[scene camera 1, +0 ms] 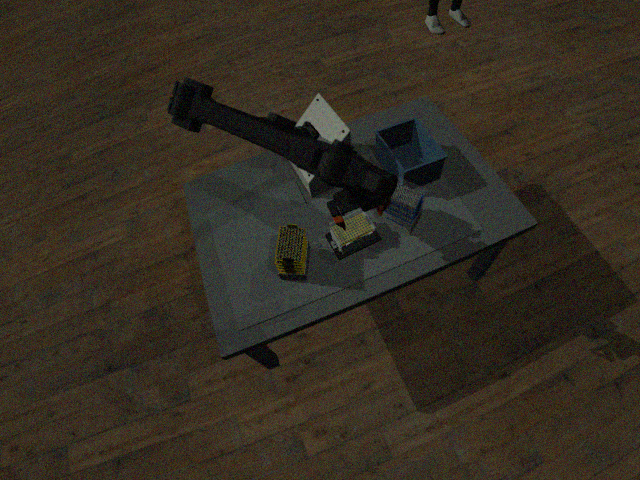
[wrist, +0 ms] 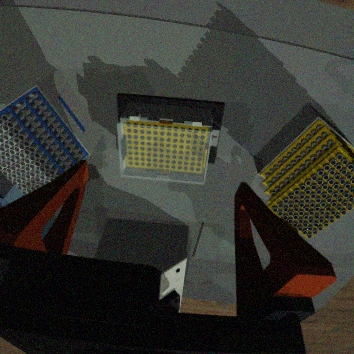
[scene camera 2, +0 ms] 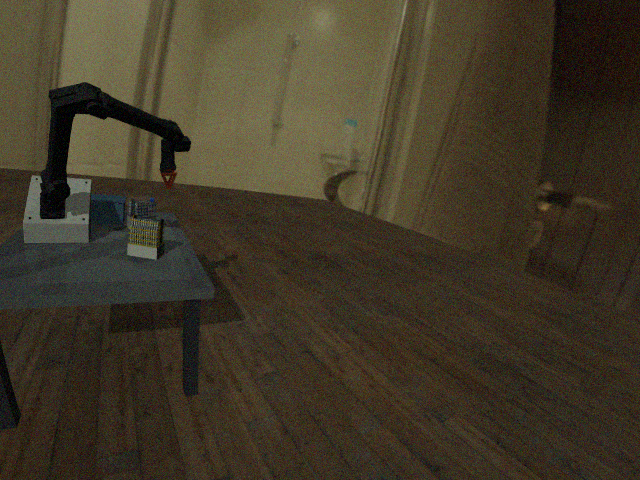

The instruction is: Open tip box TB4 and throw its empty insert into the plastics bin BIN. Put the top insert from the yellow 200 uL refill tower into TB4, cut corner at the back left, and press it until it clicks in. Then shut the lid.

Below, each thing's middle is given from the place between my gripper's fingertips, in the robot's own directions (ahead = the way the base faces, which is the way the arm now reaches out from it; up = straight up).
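Blue bin (scene camera 1: pixel 406 149): 18 cm below my hand, 26 cm behind it, 35 cm to the left of it. Blue-and-white tip rack (wrist: pixel 53 130): 8 cm behind my hand, 17 cm below it, 19 cm to the left of it. Going by their middles, the rack is the nearest to my hand of the things named here.
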